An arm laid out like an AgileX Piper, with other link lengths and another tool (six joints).
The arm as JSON. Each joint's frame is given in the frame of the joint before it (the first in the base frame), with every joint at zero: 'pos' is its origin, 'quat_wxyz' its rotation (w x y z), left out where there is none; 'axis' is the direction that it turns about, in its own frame. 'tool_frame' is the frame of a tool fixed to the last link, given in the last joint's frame.
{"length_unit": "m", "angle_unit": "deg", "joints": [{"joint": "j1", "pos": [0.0, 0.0, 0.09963], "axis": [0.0, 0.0, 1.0]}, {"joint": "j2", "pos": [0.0, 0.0, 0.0], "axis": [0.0, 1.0, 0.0]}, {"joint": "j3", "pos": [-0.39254, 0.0, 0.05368], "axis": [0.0, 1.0, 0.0]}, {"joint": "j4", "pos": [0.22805, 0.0, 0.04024], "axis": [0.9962, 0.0, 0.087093]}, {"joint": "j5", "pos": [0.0, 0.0, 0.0], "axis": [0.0, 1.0, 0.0]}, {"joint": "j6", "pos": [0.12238, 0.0, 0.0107], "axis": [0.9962, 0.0, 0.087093]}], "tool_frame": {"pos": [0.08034, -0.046, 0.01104], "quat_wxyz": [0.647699, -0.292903, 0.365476, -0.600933]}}
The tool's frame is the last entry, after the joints.
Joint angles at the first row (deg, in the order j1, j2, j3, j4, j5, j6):
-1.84 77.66 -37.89 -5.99 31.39 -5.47
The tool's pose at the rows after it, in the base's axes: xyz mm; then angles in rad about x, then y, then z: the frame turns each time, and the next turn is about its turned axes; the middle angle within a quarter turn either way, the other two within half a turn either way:
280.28 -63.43 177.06 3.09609 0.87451 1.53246
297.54 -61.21 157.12 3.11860 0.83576 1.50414
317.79 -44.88 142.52 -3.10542 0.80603 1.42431
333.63 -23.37 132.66 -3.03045 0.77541 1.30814
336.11 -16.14 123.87 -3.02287 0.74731 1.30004
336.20 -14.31 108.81 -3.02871 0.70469 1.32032
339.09 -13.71 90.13 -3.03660 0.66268 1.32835
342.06 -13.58 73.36 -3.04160 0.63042 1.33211
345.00 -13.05 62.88 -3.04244 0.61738 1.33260
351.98 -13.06 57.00 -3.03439 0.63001 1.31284
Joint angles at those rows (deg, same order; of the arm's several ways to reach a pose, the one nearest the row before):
-1.84 83.68 -37.97 -5.99 28.57 -6.29
-1.48 88.72 -38.51 -6.00 26.28 -6.77
1.50 93.07 -40.28 -5.99 25.37 -6.86
5.09 96.18 -42.08 -5.99 25.43 -8.12
6.27 97.91 -42.51 -5.73 25.70 -7.67
6.27 100.39 -42.51 -4.43 25.66 -8.12
6.27 103.71 -42.51 -4.37 24.77 -8.03
6.20 106.70 -42.51 -4.42 23.65 -8.03
6.20 108.58 -42.51 -4.49 22.51 -7.98
6.14 109.82 -42.51 -5.42 20.47 -7.98

